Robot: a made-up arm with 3 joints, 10 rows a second.
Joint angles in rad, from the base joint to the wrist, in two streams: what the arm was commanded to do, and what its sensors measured. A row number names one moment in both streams.
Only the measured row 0 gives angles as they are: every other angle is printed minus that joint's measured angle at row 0.
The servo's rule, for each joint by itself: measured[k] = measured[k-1] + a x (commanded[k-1-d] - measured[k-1]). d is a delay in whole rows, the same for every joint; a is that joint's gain. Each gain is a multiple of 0.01, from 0.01 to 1. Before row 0 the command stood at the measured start. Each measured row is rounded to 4 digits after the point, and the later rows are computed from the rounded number. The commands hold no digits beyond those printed.
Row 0, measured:
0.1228, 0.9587, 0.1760
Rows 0 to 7, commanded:
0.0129, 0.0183, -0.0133
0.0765, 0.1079, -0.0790
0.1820, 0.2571, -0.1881
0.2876, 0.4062, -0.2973
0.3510, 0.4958, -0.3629
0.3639, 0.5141, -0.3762
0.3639, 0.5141, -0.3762
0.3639, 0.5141, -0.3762
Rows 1 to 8, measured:
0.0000, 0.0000, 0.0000
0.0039, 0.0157, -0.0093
0.0257, 0.0950, -0.0581
0.0726, 0.2344, -0.1491
0.1371, 0.3821, -0.2528
0.2013, 0.4799, -0.3299
0.2501, 0.5093, -0.3623
0.2842, 0.5134, -0.3720
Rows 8 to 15, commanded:
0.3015, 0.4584, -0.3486
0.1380, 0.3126, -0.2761
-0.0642, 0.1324, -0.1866
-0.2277, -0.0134, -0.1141
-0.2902, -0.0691, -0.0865
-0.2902, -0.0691, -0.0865
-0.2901, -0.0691, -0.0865
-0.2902, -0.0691, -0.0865
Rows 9 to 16, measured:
0.3081, 0.5140, -0.3749
0.3061, 0.4662, -0.3565
0.2557, 0.3341, -0.3002
0.1597, 0.1606, -0.2207
0.0435, 0.0110, -0.1461
-0.0566, -0.0579, -0.1044
-0.1267, -0.0675, -0.0919
-0.1757, -0.0689, -0.0881

